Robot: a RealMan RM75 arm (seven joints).
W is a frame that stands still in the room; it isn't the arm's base.
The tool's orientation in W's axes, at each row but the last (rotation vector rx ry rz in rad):
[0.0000, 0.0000, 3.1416]
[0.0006, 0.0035, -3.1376]
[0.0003, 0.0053, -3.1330]
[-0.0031, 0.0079, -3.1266]
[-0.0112, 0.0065, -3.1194]
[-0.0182, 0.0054, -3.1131]
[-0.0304, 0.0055, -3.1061]
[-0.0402, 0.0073, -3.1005]
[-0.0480, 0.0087, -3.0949]
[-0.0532, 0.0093, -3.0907]
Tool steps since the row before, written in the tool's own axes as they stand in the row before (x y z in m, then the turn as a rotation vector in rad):
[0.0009, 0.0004, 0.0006, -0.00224, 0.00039, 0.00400]
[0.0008, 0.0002, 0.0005, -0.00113, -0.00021, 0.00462]
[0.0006, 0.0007, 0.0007, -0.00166, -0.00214, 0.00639]
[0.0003, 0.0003, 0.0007, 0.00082, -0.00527, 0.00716]
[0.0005, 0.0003, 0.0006, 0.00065, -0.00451, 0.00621]
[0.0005, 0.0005, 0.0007, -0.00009, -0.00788, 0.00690]
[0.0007, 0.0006, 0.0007, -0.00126, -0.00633, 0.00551]
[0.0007, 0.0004, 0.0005, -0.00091, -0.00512, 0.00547]
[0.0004, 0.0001, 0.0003, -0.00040, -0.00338, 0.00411]
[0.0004, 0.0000, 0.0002, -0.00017, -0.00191, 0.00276]
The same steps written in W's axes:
[-0.0009, -0.0004, 0.0006, 0.00224, -0.00039, 0.00400]
[-0.0008, -0.0002, 0.0005, 0.00113, 0.00020, 0.00462]
[-0.0006, -0.0007, 0.0007, 0.00164, 0.00213, 0.00640]
[-0.0003, -0.0003, 0.0007, -0.00088, 0.00522, 0.00719]
[-0.0005, -0.0003, 0.0006, -0.00070, 0.00447, 0.00623]
[-0.0005, -0.0005, 0.0007, -0.00005, 0.00786, 0.00693]
[-0.0007, -0.0006, 0.0007, 0.00114, 0.00635, 0.00551]
[-0.0007, -0.0004, 0.0005, 0.00084, 0.00513, 0.00547]
[-0.0004, -0.0001, 0.0003, 0.00037, 0.00337, 0.00412]
[-0.0004, 0.0000, 0.0002, 0.00017, 0.00190, 0.00277]

